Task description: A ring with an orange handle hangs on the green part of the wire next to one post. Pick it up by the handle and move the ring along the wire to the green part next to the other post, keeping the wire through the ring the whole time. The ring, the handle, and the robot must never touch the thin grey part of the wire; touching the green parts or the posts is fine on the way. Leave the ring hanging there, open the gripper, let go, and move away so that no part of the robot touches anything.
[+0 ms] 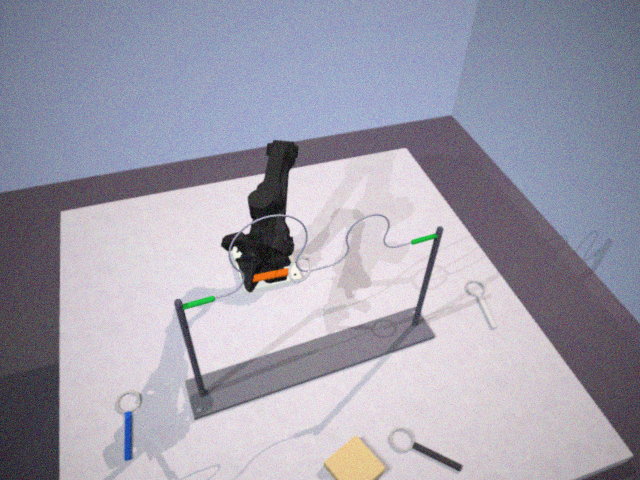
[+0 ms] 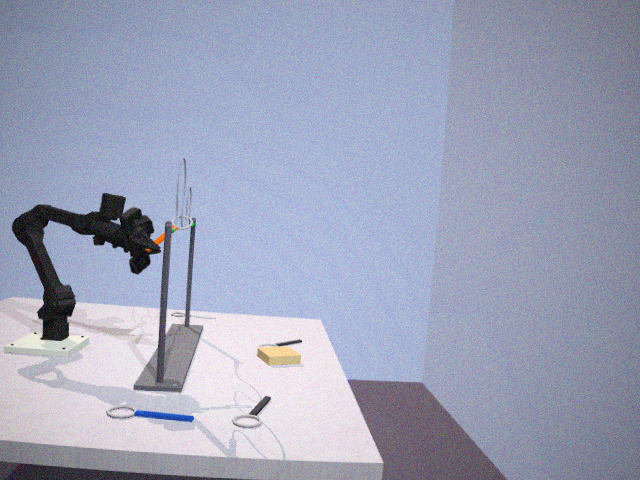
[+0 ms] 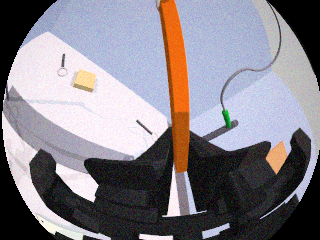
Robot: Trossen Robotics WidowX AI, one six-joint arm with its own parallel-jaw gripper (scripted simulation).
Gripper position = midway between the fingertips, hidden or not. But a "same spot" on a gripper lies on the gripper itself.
Labels:
my gripper: image 1; image 2 159, 250; image 3
same spot on my gripper: (image 3: 235, 182) = (image 1: 258, 256)

